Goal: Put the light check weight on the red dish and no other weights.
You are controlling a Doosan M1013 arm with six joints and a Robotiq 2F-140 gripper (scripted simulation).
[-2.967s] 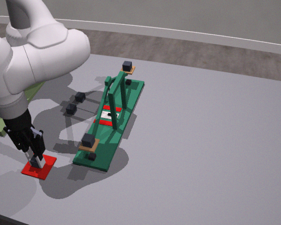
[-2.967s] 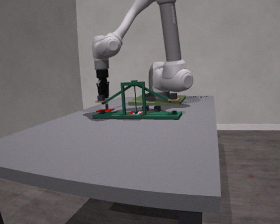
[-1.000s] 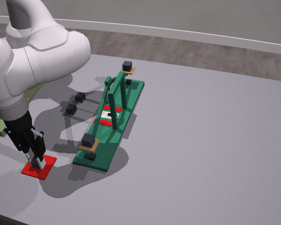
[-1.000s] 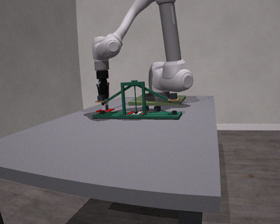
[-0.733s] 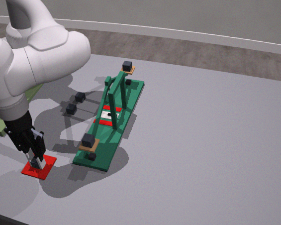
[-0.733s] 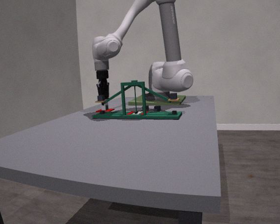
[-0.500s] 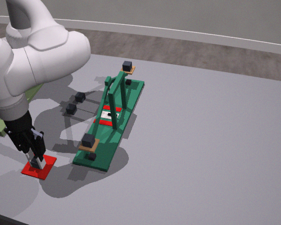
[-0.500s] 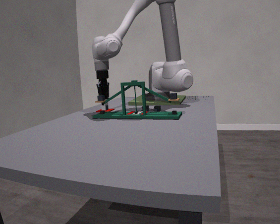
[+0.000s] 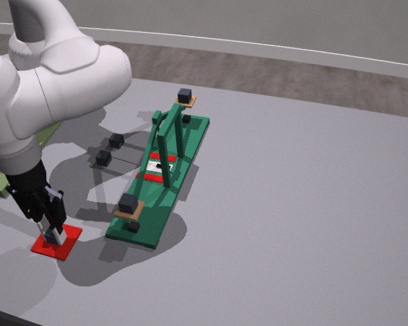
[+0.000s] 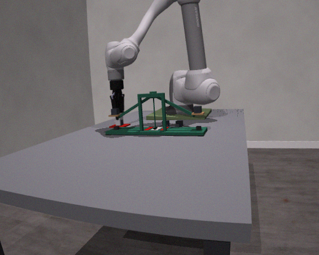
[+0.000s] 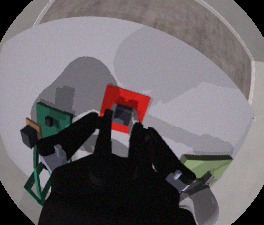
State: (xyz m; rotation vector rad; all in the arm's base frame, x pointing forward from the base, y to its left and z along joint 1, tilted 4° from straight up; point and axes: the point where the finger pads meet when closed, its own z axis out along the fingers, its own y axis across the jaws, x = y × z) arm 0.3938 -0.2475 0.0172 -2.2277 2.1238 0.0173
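The red dish lies 40 mm below my hand. The rest, counted from my hand: green rocker balance 160 mm ahead, 280 mm to the left, 50 mm above.
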